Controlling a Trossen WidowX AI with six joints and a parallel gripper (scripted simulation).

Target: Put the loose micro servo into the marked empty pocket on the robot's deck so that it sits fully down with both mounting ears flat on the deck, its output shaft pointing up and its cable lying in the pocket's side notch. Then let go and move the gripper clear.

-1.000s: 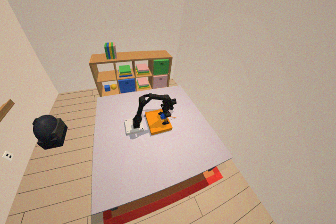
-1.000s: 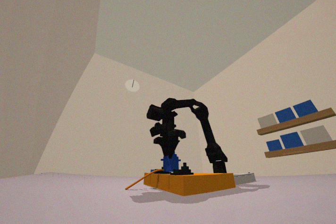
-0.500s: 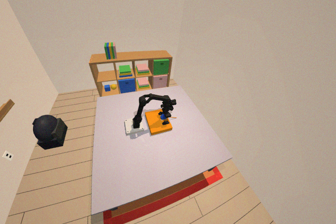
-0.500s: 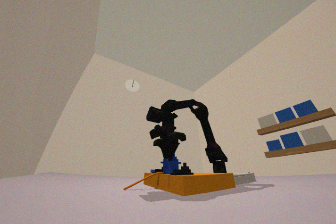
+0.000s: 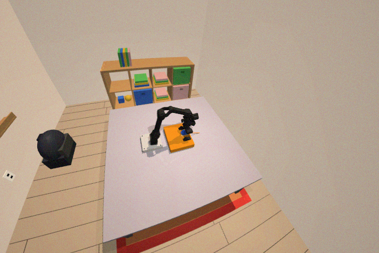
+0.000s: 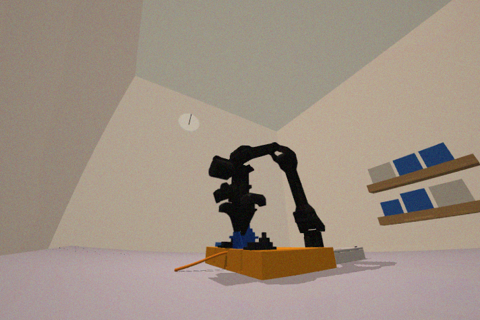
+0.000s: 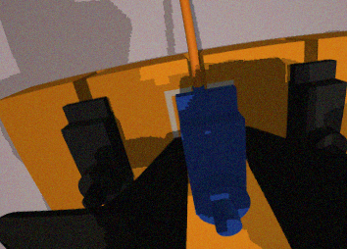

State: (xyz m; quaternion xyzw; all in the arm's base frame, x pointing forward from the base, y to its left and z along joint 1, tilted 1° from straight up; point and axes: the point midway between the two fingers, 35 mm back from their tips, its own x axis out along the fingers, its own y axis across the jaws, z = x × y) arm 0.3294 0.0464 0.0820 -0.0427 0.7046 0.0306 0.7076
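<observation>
Right now the orange deck is 12 cm behind my gripper tip, 1 cm to the right of it and 6 cm below it.
</observation>
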